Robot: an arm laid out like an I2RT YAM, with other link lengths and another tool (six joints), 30 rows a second.
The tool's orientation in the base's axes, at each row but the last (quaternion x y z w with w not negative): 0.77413 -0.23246 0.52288 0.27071; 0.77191 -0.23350 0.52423 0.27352; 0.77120 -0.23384 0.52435 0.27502; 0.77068 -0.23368 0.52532 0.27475; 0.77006 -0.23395 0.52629 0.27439; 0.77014 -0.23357 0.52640 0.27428; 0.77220 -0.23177 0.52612 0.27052; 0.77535 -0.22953 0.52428 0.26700; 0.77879 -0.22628 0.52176 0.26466
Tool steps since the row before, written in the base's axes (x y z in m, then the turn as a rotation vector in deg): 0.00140 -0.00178 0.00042 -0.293 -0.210 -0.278; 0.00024 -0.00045 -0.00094 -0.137 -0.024 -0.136; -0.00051 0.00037 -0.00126 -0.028 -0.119 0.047; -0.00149 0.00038 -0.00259 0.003 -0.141 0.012; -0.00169 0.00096 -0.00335 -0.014 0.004 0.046; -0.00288 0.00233 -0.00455 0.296 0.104 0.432; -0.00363 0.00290 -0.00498 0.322 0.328 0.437; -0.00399 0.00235 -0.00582 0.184 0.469 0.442; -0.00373 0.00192 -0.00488 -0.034 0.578 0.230
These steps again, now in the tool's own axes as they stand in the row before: 0.00101 0.00050 0.00201 -0.345 0.296 0.024; -0.00077 0.00001 0.00075 -0.172 0.082 -0.036; -0.00138 -0.00017 -0.00022 0.043 0.115 0.047; -0.00296 0.00022 -0.00050 0.022 0.105 0.093; -0.00378 -0.00020 -0.00081 0.038 0.014 -0.026; -0.00541 -0.00066 -0.00218 0.498 -0.193 0.005; -0.00611 -0.00070 -0.00292 0.495 -0.376 -0.127; -0.00700 -0.00024 -0.00250 0.441 -0.393 -0.316; -0.00601 0.00003 -0.00229 0.158 -0.376 -0.471
